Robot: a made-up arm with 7 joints.
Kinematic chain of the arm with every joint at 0, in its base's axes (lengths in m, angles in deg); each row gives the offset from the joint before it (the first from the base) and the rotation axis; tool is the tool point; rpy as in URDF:
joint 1: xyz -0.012 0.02 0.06 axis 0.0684 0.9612 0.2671
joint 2: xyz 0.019 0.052 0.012 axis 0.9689 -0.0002 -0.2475
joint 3: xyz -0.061 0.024 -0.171 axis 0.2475 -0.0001 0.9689
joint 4: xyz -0.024 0.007 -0.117 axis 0.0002 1 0
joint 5: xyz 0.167 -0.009 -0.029 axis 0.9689 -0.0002 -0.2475
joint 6: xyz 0.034 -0.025 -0.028 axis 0.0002 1 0
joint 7: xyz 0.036 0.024 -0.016 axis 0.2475 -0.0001 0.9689
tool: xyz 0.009 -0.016 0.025 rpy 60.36 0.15 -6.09
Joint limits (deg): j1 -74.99..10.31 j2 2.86..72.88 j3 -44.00..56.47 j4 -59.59..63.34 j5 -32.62..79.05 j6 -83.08..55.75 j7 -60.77..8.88
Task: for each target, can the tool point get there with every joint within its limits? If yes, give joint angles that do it. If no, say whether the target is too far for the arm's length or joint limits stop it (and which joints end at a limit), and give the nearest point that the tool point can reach.
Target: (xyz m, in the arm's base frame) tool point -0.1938 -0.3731 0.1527
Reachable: no: joint limits stop it (at a limit: joint 1, joint 2, joint 3, joint 5, joint 7) | nearest point 0.1023 -0.0921 0.0806 | short by 0.415 m
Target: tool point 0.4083 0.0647 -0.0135
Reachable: yes | joints -57.73 12.38 -0.25 8.10 26.54 45.23 -44.62
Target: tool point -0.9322 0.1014 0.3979
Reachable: no: too far | nearest point -0.0521 0.2212 0.2088 | short by 0.908 m
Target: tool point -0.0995 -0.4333 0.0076
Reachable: no: joint limits stop it (at a limit: joint 1, joint 2, joint 3, joint 5, joint 6, joint 7) | nearest point 0.1446 -0.1306 0.0716 | short by 0.394 m
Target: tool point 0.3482 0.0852 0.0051
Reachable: yes | joints -56.02 11.35 8.85 4.70 5.44 -50.99 -53.54
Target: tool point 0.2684 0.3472 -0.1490
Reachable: yes | joints -26.63 55.37 -12.65 33.14 30.64 -36.92 -33.25
